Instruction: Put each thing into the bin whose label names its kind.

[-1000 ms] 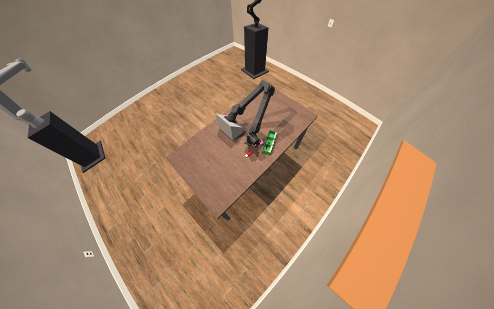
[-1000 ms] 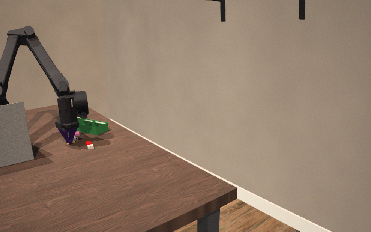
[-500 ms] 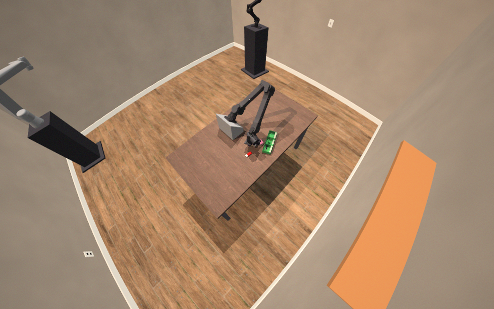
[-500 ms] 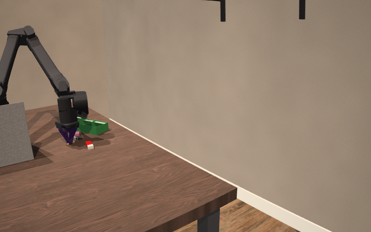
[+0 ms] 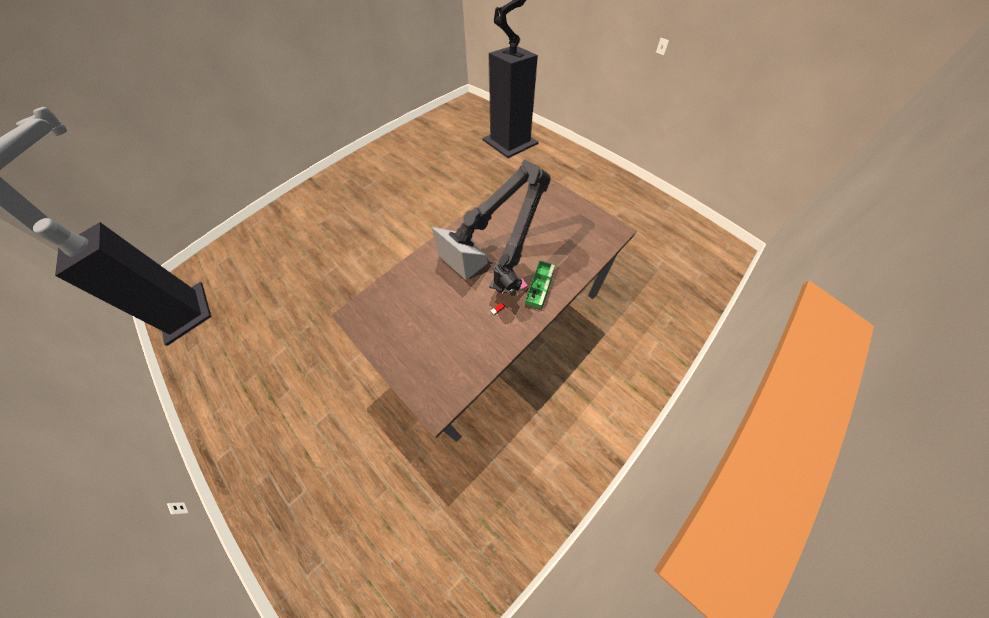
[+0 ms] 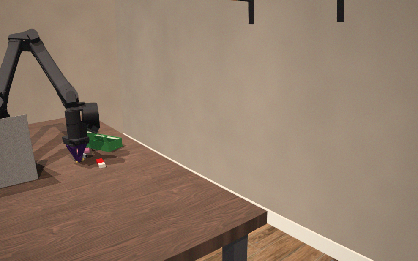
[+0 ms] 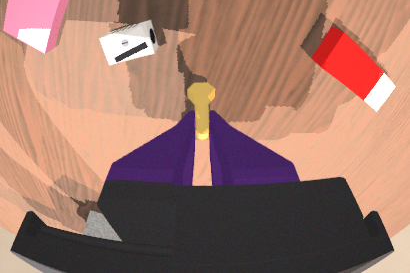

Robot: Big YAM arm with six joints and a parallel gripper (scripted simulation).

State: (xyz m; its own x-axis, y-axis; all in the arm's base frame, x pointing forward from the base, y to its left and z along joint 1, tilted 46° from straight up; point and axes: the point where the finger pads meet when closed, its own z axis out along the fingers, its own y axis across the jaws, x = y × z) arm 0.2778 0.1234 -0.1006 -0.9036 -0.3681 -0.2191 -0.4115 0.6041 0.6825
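Now: the brass-coloured bolt 1 cm below my hand and 1 cm ahead of it. Also, from my hand: pink pad 12 cm to the left, 4 cm ahead, 1 cm below; red-and-white block 8 cm to the right, 7 cm ahead, 1 cm below; white piece 5 cm to the left, 3 cm ahead.
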